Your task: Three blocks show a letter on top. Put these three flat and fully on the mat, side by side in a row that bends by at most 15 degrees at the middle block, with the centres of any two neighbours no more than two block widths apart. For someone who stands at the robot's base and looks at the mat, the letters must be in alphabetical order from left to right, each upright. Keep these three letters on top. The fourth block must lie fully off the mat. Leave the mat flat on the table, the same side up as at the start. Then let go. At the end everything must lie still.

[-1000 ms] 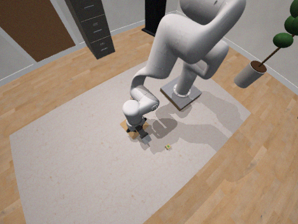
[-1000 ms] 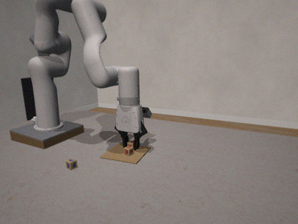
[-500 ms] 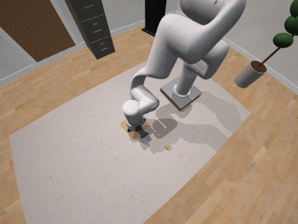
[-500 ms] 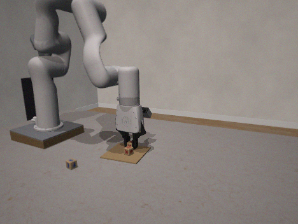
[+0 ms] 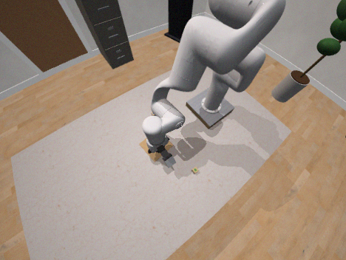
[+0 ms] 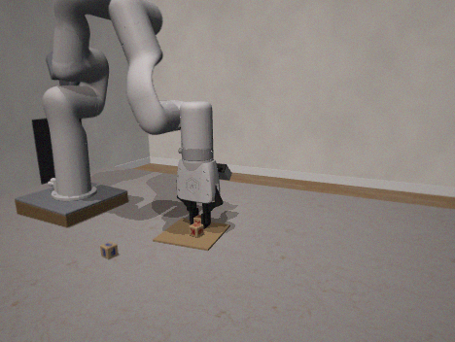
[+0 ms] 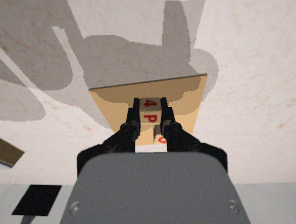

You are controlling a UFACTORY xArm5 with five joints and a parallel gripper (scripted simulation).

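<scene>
Right now the tan mat is 40 mm to the right of my hand and 20 mm below it. Also, from my hand: blue-lettered block (130 mm behind, 190 mm to the right, 10 mm below).
</scene>
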